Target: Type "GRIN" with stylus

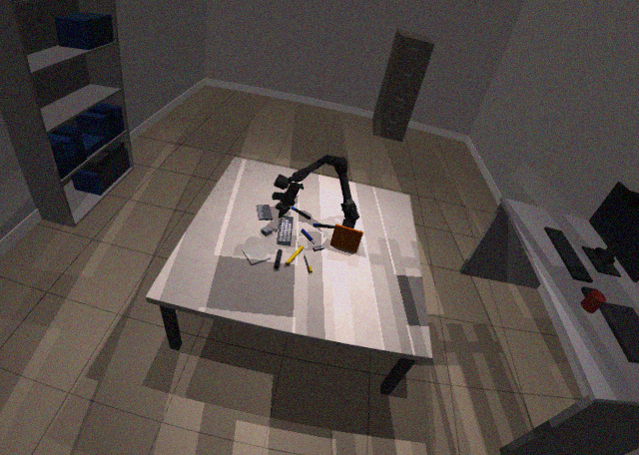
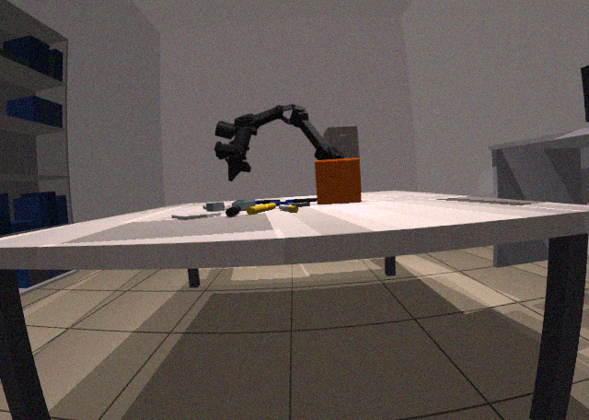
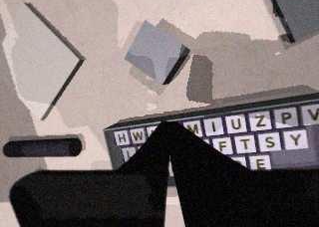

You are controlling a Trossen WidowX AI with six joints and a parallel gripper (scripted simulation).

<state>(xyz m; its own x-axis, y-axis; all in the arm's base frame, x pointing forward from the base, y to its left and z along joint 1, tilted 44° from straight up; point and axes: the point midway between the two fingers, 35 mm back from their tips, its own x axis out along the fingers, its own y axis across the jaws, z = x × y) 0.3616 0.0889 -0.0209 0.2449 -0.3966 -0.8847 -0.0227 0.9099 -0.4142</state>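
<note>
My gripper tip is now 190 mm past the blue stylus, 20 mm to the left of it and 90 mm above it. The rest, counted from my gripper tip: yellow marker: 150 mm behind, 140 mm to the left, 90 mm below; black marker: 80 mm behind, 200 mm to the left, 90 mm below; grey stylus tip: 210 mm behind, 90 mm below.
</note>
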